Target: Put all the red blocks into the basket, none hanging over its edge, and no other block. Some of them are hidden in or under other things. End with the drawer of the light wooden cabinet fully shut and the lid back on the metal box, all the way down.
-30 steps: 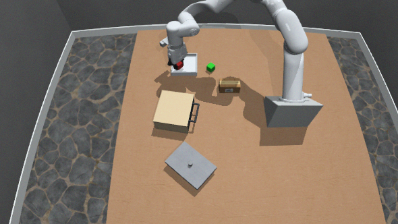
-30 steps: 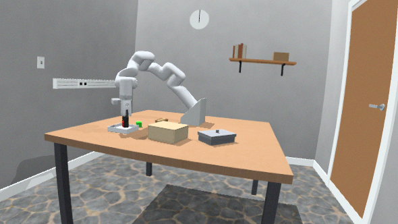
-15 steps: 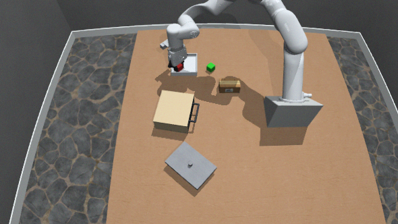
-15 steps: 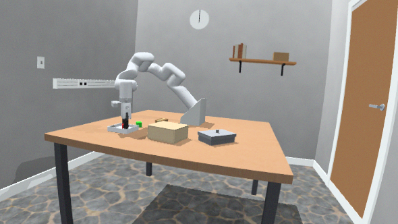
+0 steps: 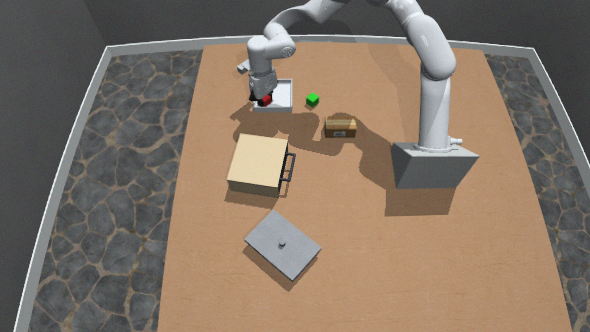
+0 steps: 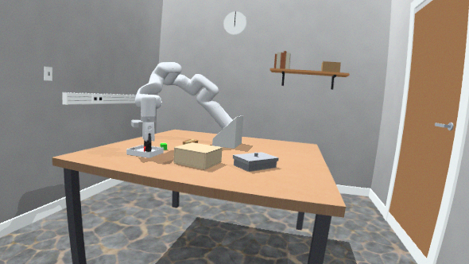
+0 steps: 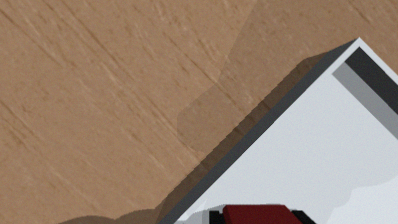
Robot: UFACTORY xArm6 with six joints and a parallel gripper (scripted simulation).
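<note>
Right now the white basket is 3 cm to the right of my hand, 3 cm behind it and 2 cm below it. From my hand the other things lie so: metal box 56 cm to the left, 11 cm behind, 1 cm below; then flat lid 56 cm to the left, 11 cm behind, 2 cm above; then taped cardboard box 28 cm behind, 11 cm to the left.
</note>
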